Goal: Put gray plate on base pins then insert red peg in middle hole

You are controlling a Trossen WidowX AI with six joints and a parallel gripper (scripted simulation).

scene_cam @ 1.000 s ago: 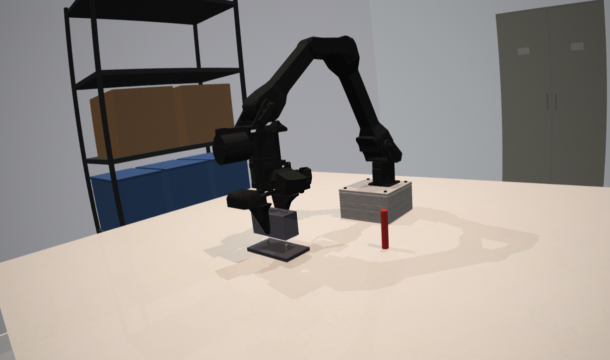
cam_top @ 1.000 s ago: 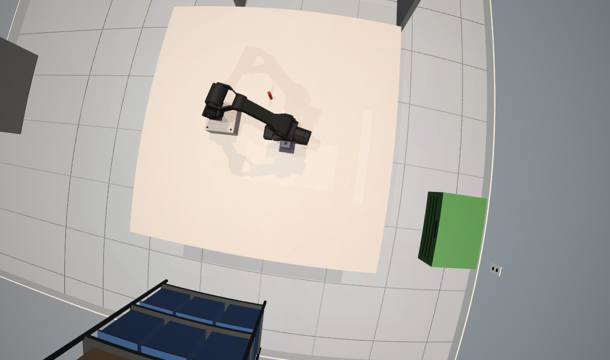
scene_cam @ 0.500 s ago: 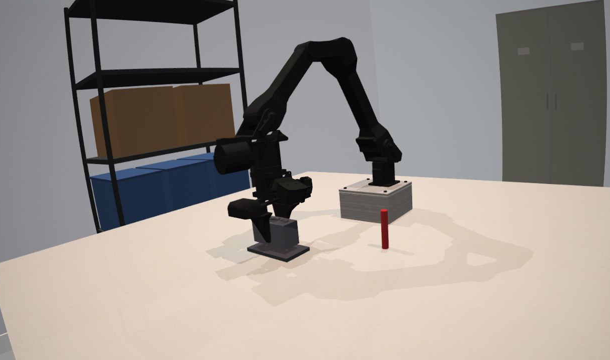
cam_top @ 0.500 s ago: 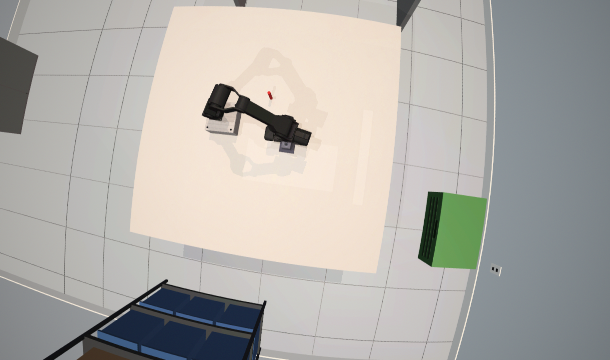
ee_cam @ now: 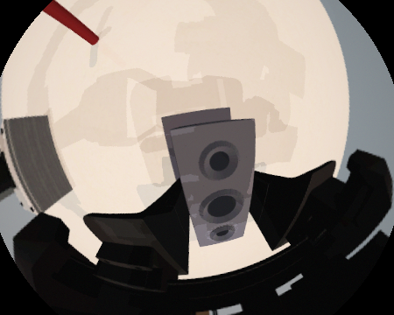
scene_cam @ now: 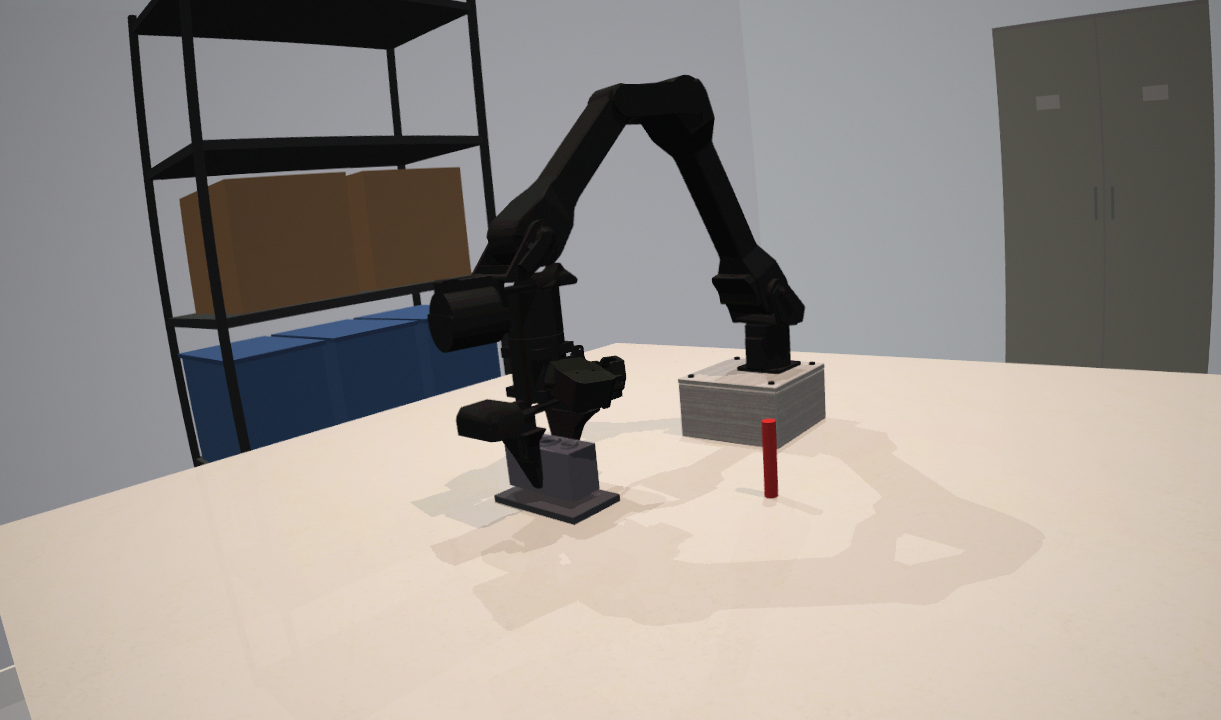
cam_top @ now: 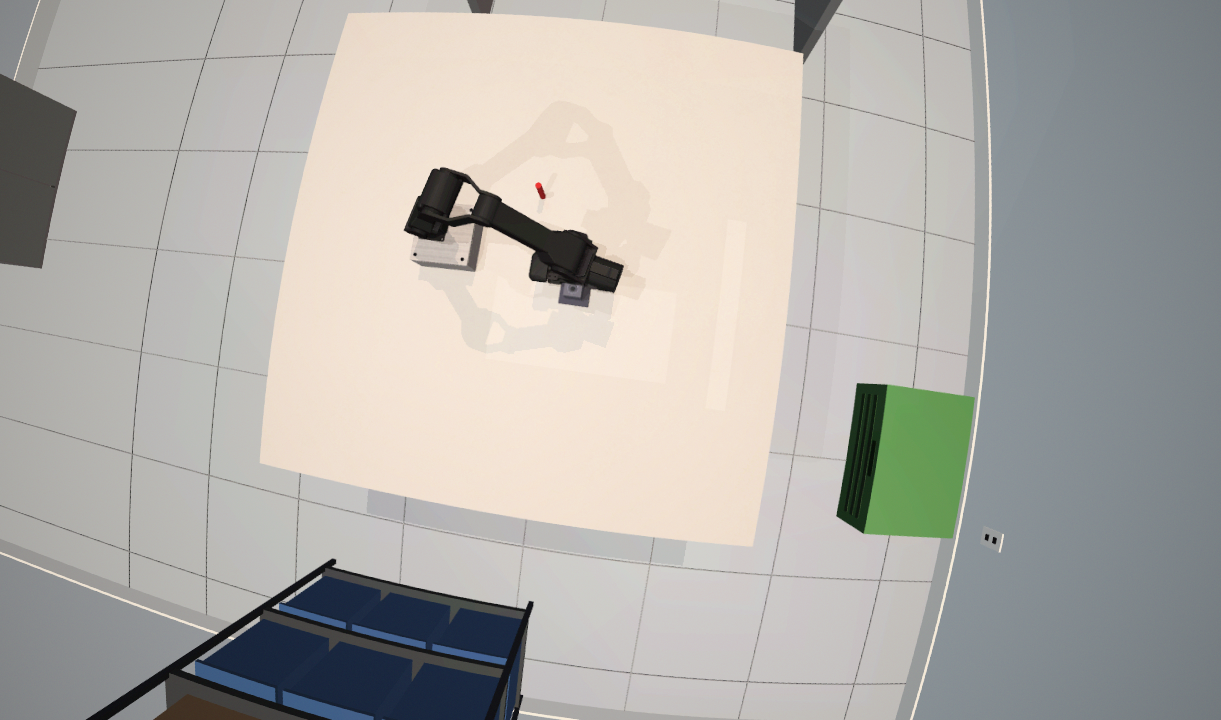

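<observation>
The gray plate lies 30 mm above my gripper tip. Also, from my gripper tip: red peg: 190 mm to the left, 120 mm behind, 20 mm above; dark flat base: 20 mm below.
</observation>
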